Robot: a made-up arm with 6 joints.
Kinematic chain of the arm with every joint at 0, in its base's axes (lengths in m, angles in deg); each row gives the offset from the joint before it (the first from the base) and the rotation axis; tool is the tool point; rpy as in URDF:
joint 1: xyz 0 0 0.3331 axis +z
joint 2: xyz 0 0 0 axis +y
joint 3: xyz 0.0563 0 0.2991 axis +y
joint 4: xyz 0.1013 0 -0.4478 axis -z
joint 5: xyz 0 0 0 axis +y
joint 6: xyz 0.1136 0 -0.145 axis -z
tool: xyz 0 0 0 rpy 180 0 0
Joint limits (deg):
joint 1: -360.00..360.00
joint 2: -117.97..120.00
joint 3: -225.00..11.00
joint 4: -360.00..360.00
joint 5: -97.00..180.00
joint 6: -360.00..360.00
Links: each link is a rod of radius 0.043 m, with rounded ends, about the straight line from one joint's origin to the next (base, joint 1, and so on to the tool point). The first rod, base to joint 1, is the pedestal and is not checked.
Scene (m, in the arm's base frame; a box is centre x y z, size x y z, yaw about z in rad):
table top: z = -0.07
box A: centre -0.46 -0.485 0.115 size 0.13 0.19 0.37 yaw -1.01
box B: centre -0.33 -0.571 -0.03 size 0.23 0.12 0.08 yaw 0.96
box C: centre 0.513 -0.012 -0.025 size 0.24 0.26 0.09 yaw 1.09
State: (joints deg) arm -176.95 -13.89 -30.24 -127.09 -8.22 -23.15
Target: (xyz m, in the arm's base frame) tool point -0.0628 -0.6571 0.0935
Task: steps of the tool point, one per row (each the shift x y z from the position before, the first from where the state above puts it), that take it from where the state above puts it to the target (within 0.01 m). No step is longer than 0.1 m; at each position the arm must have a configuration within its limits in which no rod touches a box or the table.
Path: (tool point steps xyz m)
1: 0.0482 -0.0721 -0.0255
2: 0.0613 -0.0535 -0.0263
3: 0.0691 -0.0322 -0.0273
4: 0.0708 -0.0102 -0.0279
5: -0.0135 -0.0737 0.0145
6: 0.0006 -0.0773 0.0027
7: 0.0158 -0.0768 -0.0086
8: 0.0313 -0.0717 -0.0189
9: 0.0457 -0.0623 -0.0281

